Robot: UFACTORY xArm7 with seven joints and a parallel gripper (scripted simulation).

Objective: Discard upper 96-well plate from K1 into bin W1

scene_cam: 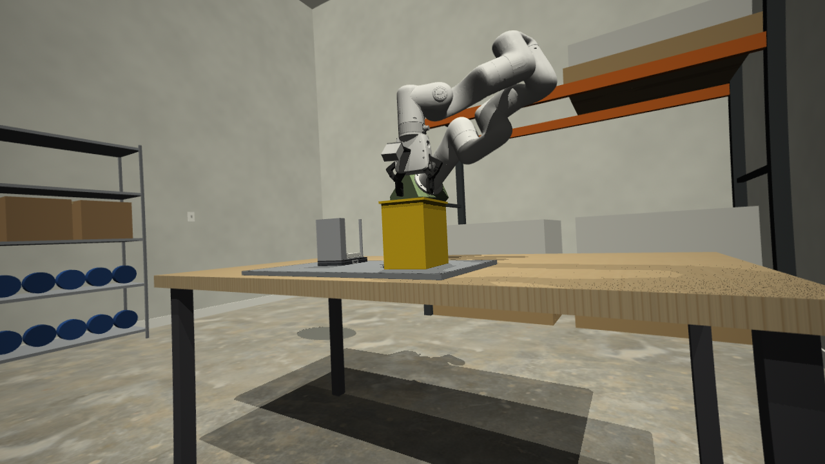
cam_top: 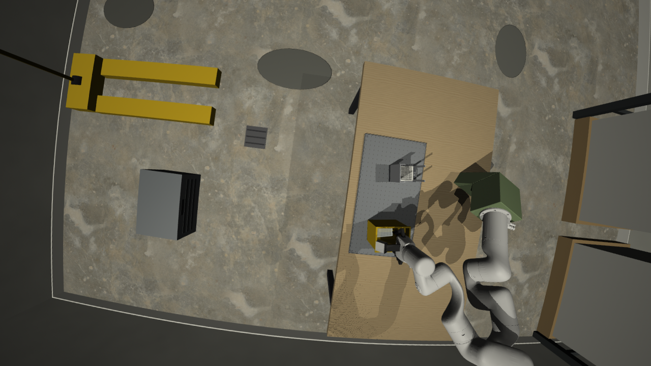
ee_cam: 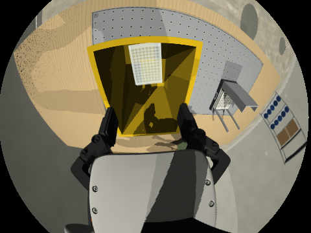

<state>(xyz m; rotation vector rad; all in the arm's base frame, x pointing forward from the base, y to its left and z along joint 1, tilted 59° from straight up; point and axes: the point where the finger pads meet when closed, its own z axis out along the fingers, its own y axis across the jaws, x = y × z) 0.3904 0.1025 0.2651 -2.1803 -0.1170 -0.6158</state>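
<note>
Now: the yellow plastics bin W1 120 mm below my hand.
</note>
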